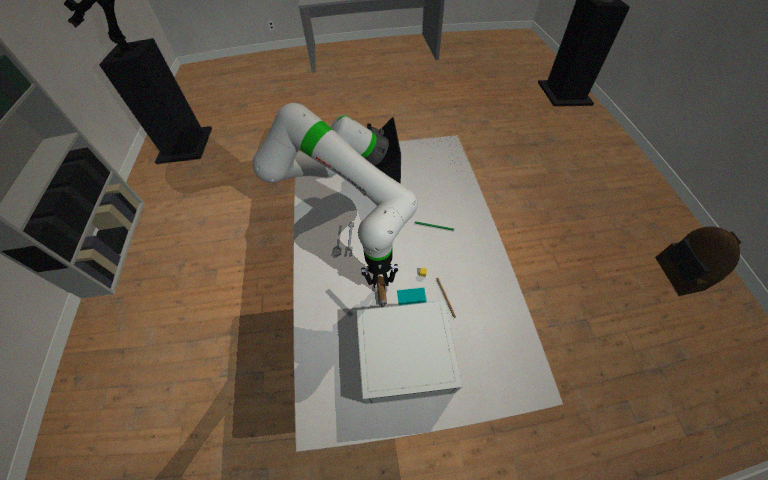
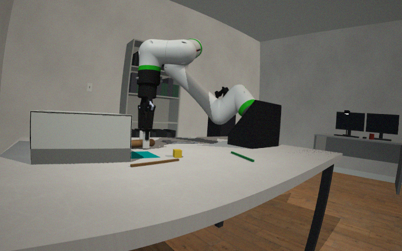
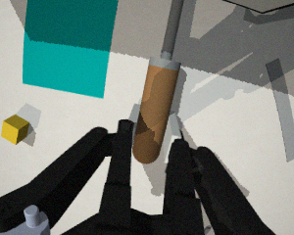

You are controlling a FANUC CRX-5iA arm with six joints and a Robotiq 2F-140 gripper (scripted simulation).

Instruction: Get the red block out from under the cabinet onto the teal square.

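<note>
Right now the teal square is 6 cm ahead of my hand, 12 cm to the left of it and 4 cm below it. Also, from my hand: red block: 24 cm ahead, 11 cm to the left, 2 cm below; tool: 14 cm ahead, 4 cm to the left, 2 cm below; yellow cube: 5 cm behind, 17 cm to the left, 2 cm below.
</note>
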